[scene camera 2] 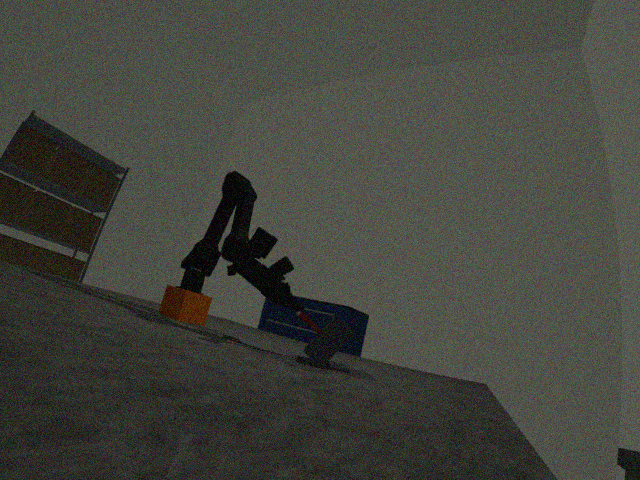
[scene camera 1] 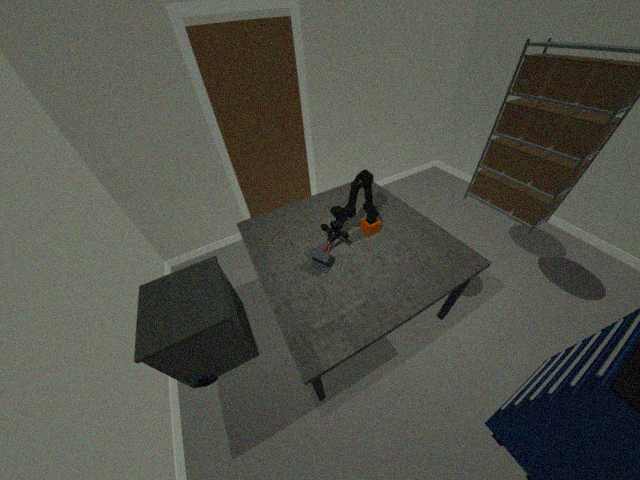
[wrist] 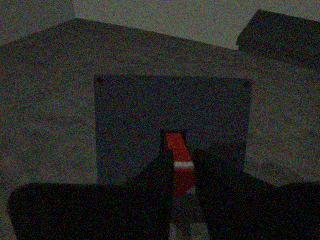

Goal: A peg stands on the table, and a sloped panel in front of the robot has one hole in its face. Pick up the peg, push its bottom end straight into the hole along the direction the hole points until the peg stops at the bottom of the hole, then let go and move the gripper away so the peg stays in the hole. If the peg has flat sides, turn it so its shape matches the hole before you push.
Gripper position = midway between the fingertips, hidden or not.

The gripper (scene camera 2: 303, 310) carries a red peg. Also in view: a sloped panel (wrist: 130, 110).
The gripper also shows in the wrist view (wrist: 182, 157).
